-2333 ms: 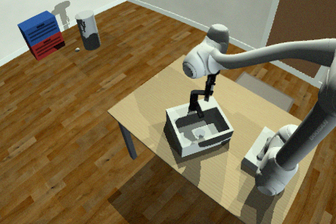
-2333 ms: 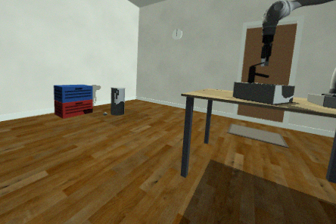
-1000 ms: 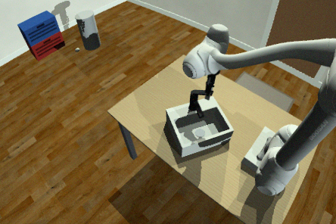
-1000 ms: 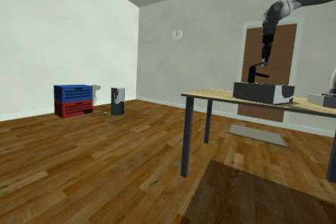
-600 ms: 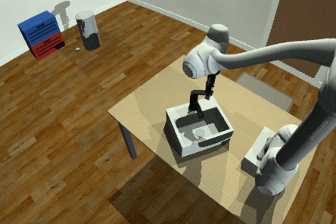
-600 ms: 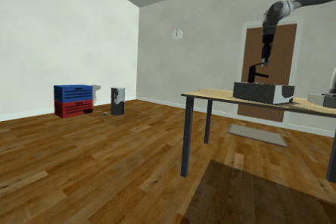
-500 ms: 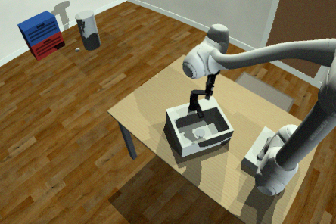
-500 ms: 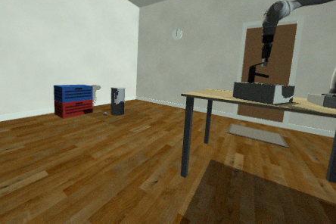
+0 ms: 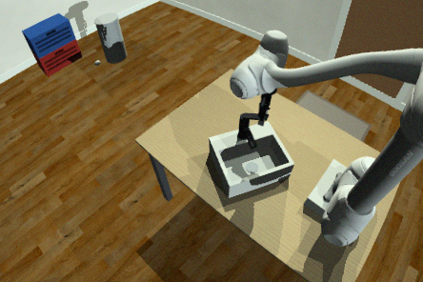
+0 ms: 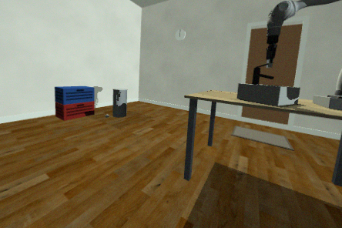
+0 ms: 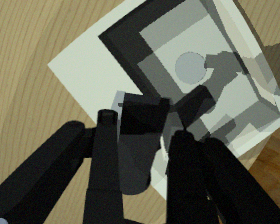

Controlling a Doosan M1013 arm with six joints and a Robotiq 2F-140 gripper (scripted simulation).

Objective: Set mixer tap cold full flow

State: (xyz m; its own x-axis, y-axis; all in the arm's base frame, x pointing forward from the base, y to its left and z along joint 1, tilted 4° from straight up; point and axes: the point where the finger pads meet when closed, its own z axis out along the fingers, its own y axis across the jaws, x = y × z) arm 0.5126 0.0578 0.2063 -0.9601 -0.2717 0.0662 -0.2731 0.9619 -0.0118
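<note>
Now: hand 3 cm short of the lever, 1 cm to the right of it and 1 cm above it. From my hand the other things lie so: white sink basin: 26 cm below, 8 cm to the left, 2 cm behind.
</note>
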